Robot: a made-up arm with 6 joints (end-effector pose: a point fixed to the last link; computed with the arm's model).
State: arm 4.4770 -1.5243 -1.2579 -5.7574 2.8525 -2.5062
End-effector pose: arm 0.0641 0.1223 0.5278 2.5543 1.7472 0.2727
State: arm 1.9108 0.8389 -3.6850 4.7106 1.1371 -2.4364
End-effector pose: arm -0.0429 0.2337 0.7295 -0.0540 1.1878 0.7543
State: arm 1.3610 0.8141 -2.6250 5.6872 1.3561 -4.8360
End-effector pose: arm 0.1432 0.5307 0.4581 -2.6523 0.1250 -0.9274
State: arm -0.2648 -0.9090 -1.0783 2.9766 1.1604 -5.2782
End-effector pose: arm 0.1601 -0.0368 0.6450 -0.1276 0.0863 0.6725
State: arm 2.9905 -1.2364 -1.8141 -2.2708 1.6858 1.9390
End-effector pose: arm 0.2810 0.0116 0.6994 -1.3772 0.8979 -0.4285
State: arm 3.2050 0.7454 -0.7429 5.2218 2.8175 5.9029
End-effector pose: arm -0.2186 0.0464 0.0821 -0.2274 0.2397 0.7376
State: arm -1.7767 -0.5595 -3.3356 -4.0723 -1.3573 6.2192
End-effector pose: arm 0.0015 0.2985 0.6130 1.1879 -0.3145 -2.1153
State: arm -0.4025 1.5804 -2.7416 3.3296 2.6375 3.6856
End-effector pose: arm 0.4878 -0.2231 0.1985 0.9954 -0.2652 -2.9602
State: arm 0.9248 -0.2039 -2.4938 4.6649 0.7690 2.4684
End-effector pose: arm 0.0683 0.0764 0.8330 -0.4544 0.8132 -1.4467
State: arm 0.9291 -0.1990 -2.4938 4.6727 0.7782 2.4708
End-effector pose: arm 0.0704 0.0786 0.8324 -0.4624 0.8230 -1.4346
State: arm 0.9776 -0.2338 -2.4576 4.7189 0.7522 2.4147
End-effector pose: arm 0.0609 0.0776 0.8320 -0.5240 0.7760 -1.3946
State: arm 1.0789 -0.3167 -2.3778 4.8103 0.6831 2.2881
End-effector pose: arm 0.0387 0.0690 0.8310 -0.6278 0.6481 -1.3213
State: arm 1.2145 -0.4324 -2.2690 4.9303 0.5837 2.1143
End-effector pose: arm 0.0112 0.0488 0.8273 -0.7131 0.4539 -1.2266
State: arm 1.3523 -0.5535 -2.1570 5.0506 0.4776 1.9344
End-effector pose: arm -0.0105 0.0194 0.8206 -0.7349 0.2505 -1.1334
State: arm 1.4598 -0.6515 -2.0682 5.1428 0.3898 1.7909
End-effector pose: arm -0.0215 -0.0090 0.8129 -0.7057 0.0991 -1.0649
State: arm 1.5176 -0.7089 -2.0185 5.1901 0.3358 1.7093
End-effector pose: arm -0.0252 -0.0275 0.8075 -0.6683 0.0206 -1.0340
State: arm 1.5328 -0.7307 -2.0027 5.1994 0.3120 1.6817
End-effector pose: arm -0.0266 -0.0356 0.8053 -0.6450 -0.0048 -1.0340
